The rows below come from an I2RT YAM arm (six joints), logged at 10 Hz.
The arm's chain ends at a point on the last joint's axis. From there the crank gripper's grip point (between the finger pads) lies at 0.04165 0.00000 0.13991 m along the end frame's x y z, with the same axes.
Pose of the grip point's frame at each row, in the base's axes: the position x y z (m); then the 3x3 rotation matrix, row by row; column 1 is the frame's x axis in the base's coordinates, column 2 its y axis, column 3 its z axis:
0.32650 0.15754 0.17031; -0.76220 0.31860 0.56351; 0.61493 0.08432 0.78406; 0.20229 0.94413 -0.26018
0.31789 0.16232 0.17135; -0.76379 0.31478 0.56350; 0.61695 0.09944 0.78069; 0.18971 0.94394 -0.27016
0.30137 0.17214 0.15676; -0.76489 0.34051 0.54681; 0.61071 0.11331 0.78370; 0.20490 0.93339 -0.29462
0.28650 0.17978 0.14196; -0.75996 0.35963 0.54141; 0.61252 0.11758 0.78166; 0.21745 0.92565 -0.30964
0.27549 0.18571 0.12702; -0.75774 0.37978 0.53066; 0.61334 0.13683 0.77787; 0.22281 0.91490 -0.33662
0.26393 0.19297 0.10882; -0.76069 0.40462 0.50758; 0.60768 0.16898 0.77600; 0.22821 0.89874 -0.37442
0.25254 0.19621 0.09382; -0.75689 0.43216 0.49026; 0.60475 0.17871 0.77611; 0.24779 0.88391 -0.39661
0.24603 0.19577 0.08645; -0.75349 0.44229 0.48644; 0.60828 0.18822 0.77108; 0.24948 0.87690 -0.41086
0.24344 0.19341 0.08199; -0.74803 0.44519 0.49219; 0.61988 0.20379 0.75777; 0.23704 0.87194 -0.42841
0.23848 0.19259 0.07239; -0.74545 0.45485 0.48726; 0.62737 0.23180 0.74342; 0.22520 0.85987 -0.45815
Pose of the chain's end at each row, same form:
0.27940 0.02223 0.19829; -0.76220 0.31860 0.56351; 0.61493 0.08432 0.78406; 0.20229 0.94413 -0.26018
0.27086 0.02740 0.20125; -0.76379 0.31478 0.56350; 0.61695 0.09944 0.78069; 0.18971 0.94394 -0.27016
0.25672 0.03706 0.18945; -0.76489 0.34051 0.54681; 0.61071 0.11331 0.78370; 0.20490 0.93339 -0.29462
0.24240 0.04491 0.17622; -0.75996 0.35963 0.54141; 0.61252 0.11758 0.78166; 0.21745 0.92565 -0.30964
0.23281 0.05133 0.16484; -0.75774 0.37978 0.53066; 0.61334 0.13683 0.77787; 0.22281 0.91490 -0.33662
0.22460 0.05909 0.15170; -0.76069 0.40462 0.50758; 0.60768 0.16898 0.77600; 0.22821 0.89874 -0.37442
0.21547 0.06244 0.13899; -0.75689 0.43216 0.49026; 0.60475 0.17871 0.77611; 0.24779 0.88391 -0.39661
0.20936 0.06255 0.13354; -0.75349 0.44229 0.48644; 0.60828 0.18822 0.77108; 0.24948 0.87690 -0.41086
0.20573 0.06157 0.13206; -0.74803 0.44519 0.49219; 0.61988 0.20379 0.75777; 0.23704 0.87194 -0.42841
0.20136 0.06245 0.12711; -0.74545 0.45485 0.48726; 0.62737 0.23180 0.74342; 0.22520 0.85987 -0.45815

